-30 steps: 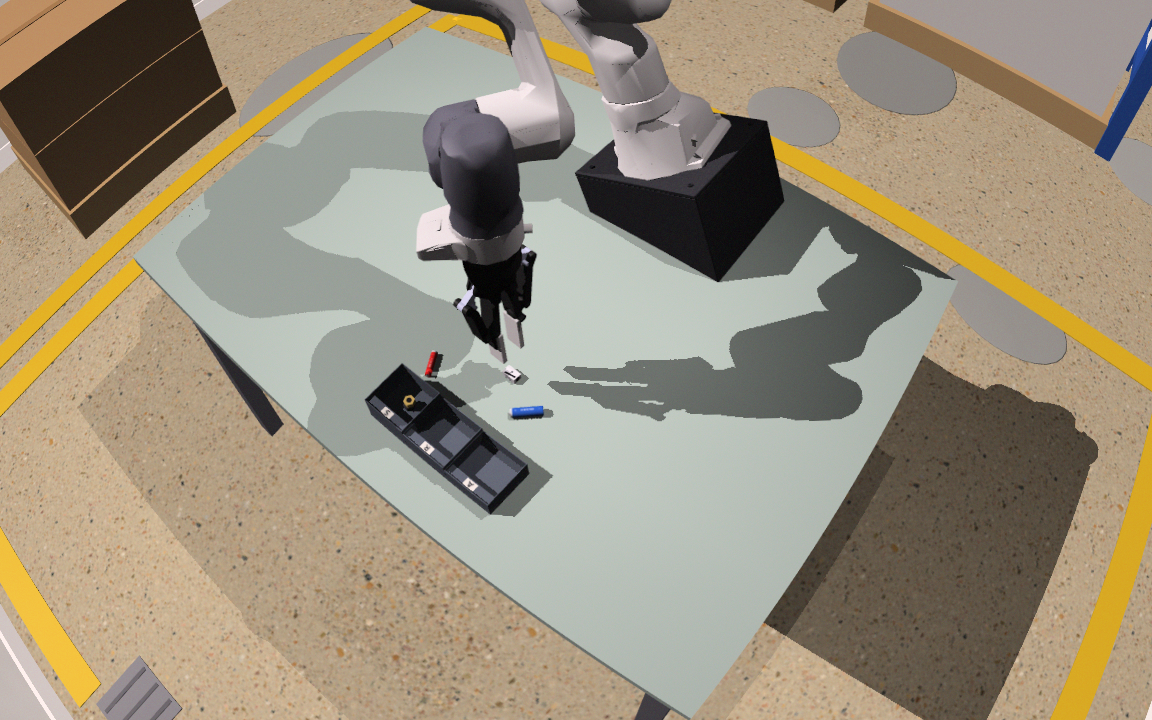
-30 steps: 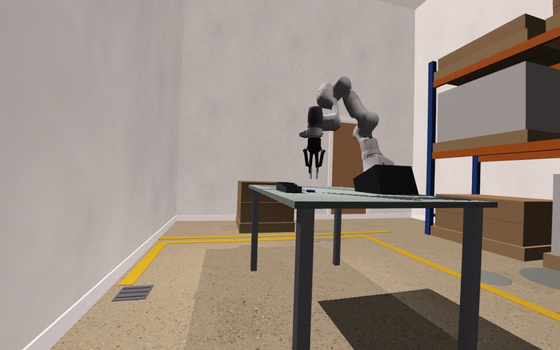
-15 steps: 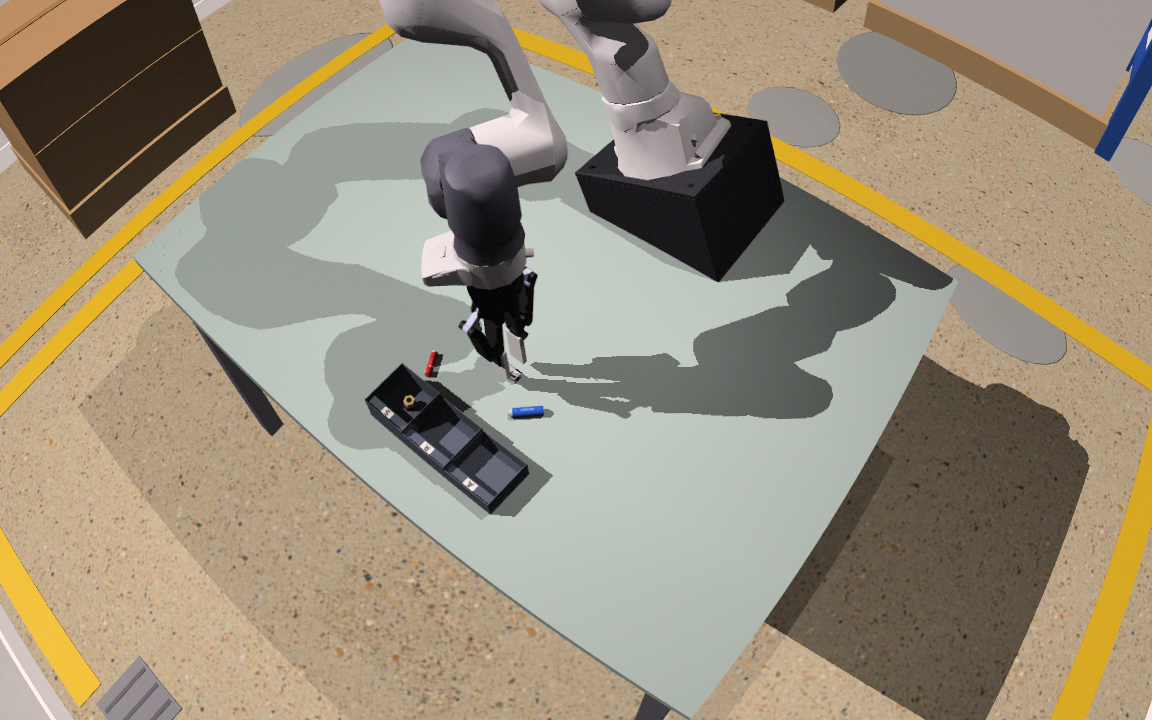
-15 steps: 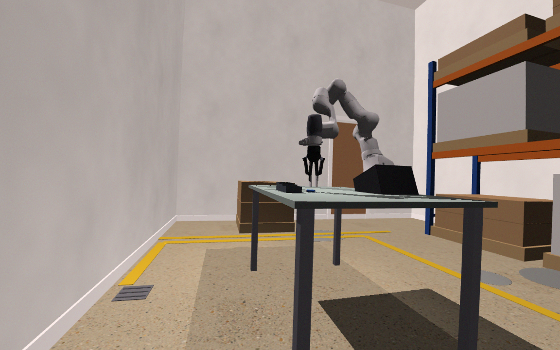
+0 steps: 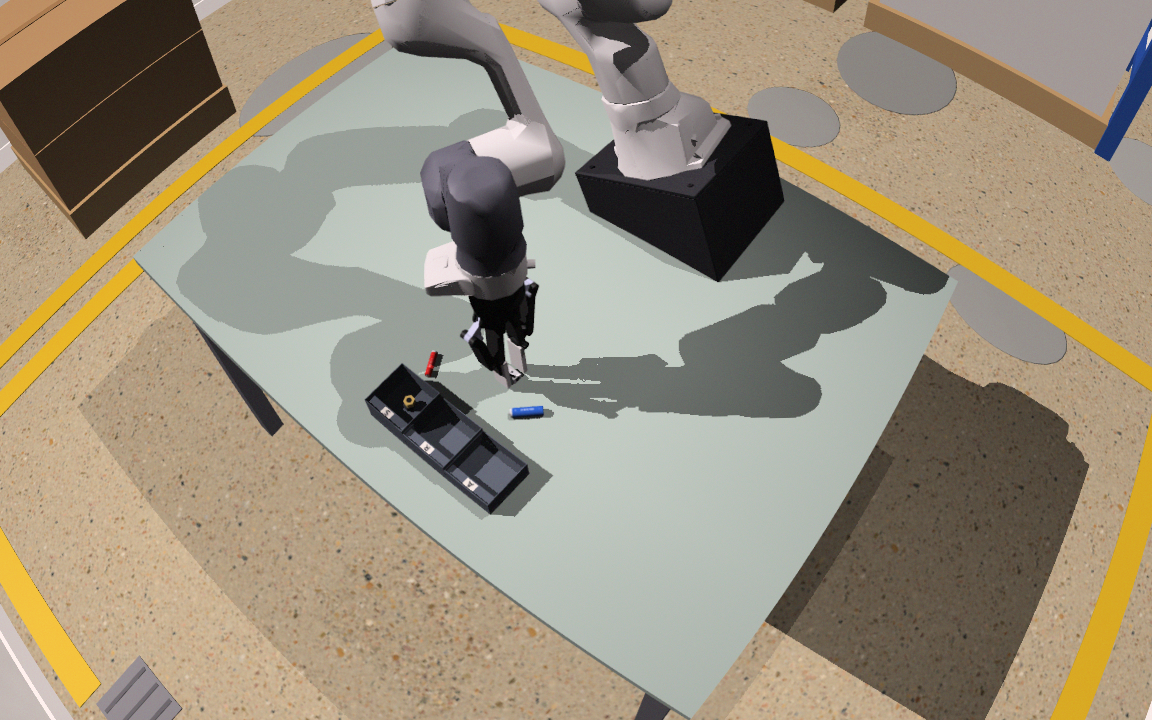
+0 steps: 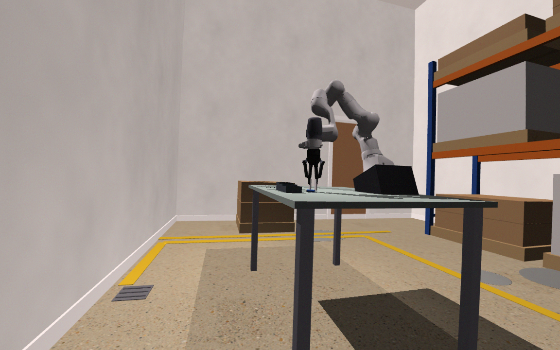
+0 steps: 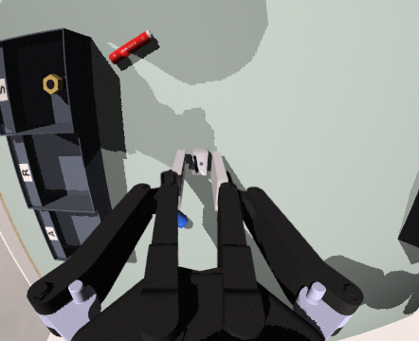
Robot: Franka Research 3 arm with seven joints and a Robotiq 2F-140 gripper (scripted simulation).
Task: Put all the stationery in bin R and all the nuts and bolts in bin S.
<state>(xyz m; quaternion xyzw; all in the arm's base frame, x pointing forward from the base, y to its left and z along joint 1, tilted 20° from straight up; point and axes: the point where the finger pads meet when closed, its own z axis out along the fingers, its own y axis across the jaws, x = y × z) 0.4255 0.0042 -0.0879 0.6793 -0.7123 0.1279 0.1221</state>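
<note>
Now: hand 30 mm above the small white block. From my hand the other things lie so: red cylinder: 110 mm to the right, 60 mm ahead, 40 mm below; then blue cylinder: 60 mm to the left, 30 mm below, 30 mm ahead; then brass nut: 140 mm ahead, 90 mm to the right, 20 mm below.
</note>
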